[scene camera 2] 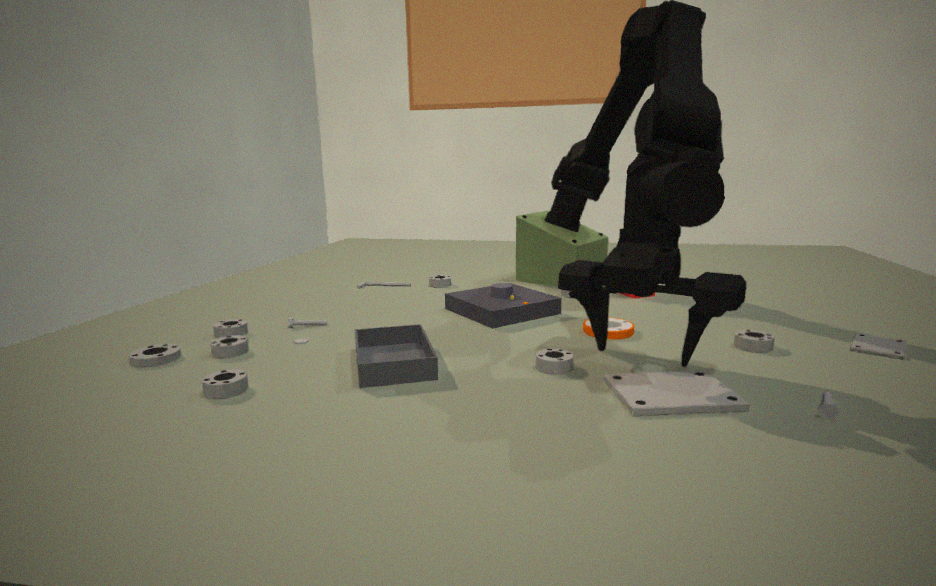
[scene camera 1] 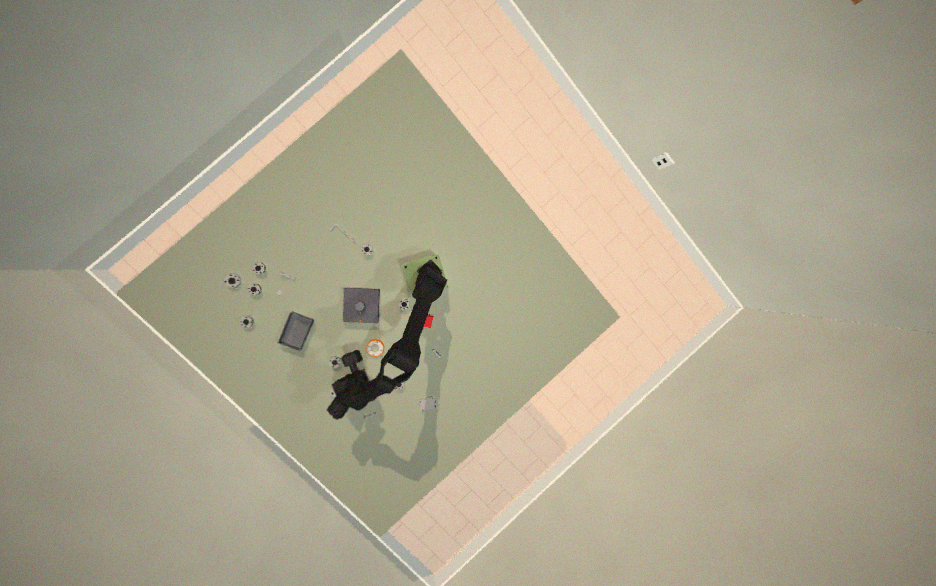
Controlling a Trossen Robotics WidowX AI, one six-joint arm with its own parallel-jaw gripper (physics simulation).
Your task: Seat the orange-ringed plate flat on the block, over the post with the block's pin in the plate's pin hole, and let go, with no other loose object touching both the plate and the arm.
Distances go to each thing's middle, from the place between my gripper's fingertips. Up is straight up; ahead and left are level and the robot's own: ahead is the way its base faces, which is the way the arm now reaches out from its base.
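The dark square block (scene camera 2: 477, 304) sits 10 mm above my hand, while it is also 160 mm behind it and 190 mm to the right of it. As for the dark tray (scene camera 2: 393, 355), I find it 10 mm above my hand as well, 80 mm ahead of it and 270 mm to the right of it.
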